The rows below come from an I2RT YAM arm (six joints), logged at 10 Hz.
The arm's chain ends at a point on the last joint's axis. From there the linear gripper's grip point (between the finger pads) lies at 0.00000 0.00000 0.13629 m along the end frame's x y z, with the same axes.
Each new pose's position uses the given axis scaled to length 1; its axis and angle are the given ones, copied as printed.
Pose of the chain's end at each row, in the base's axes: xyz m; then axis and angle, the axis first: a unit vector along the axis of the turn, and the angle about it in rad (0 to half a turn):
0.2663 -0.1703 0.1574 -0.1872 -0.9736 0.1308 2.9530
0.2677 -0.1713 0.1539 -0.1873 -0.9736 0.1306 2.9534
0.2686 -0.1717 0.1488 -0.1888 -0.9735 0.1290 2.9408
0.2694 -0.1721 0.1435 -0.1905 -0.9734 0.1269 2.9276
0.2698 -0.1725 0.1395 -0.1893 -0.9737 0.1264 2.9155
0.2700 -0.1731 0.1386 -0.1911 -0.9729 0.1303 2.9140
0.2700 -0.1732 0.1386 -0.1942 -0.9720 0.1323 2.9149
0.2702 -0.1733 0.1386 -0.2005 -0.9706 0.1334 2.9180
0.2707 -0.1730 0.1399 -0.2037 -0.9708 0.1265 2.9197
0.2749 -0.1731 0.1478 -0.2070 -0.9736 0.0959 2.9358
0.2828 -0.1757 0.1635 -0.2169 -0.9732 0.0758 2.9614
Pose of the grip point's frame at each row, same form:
0.2348 -0.1999 0.0281 -0.1872 -0.9736 0.1308 2.9530
0.2363 -0.2009 0.0246 -0.1873 -0.9736 0.1306 2.9534
0.2356 -0.2005 0.0197 -0.1888 -0.9735 0.1290 2.9408
0.2347 -0.1999 0.0147 -0.1905 -0.9734 0.1269 2.9276
0.2336 -0.1998 0.0110 -0.1893 -0.9737 0.1264 2.9155
0.2334 -0.2013 0.0104 -0.1911 -0.9729 0.1303 2.9140
0.2333 -0.2019 0.0105 -0.1942 -0.9720 0.1323 2.9149
0.2337 -0.2021 0.0105 -0.2005 -0.9706 0.1334 2.9180
0.2346 -0.2000 0.0113 -0.2037 -0.9708 0.1265 2.9197
0.2424 -0.1925 0.0169 -0.2070 -0.9736 0.0959 2.9358
0.2546 -0.1903 0.0310 -0.2169 -0.9732 0.0758 2.9614

